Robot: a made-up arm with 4 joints.
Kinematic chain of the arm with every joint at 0, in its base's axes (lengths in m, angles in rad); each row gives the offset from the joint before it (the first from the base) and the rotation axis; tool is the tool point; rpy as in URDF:
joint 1: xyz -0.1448 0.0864 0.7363 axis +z
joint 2: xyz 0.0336 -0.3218 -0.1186 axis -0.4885 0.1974 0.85
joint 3: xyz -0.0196 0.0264 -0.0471 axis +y
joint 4: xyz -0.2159 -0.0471 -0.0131 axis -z
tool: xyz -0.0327 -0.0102 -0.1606 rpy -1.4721 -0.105 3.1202
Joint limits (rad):
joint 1: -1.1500..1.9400
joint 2: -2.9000..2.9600
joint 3: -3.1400..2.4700
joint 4: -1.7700..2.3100
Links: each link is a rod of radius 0.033 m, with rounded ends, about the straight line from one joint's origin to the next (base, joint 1, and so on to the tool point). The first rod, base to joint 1, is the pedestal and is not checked.
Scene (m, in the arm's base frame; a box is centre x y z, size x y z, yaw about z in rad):
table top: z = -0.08
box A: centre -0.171 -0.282 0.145 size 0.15 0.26 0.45 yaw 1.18
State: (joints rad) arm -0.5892 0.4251 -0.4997 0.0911
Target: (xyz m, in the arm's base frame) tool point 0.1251 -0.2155 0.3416
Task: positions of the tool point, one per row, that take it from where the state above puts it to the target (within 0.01 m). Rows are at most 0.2 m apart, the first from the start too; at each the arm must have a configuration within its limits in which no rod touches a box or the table.
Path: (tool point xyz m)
1: -0.4720 -0.3299 0.3939
2: -0.3957 -0.4173 0.4747
3: -0.2747 -0.4746 0.5649
4: -0.1510 -0.4636 0.5000
5: -0.0352 -0.4128 0.4394
6: 0.0600 -0.3272 0.3860
7: 0.1251 -0.2155 0.3416

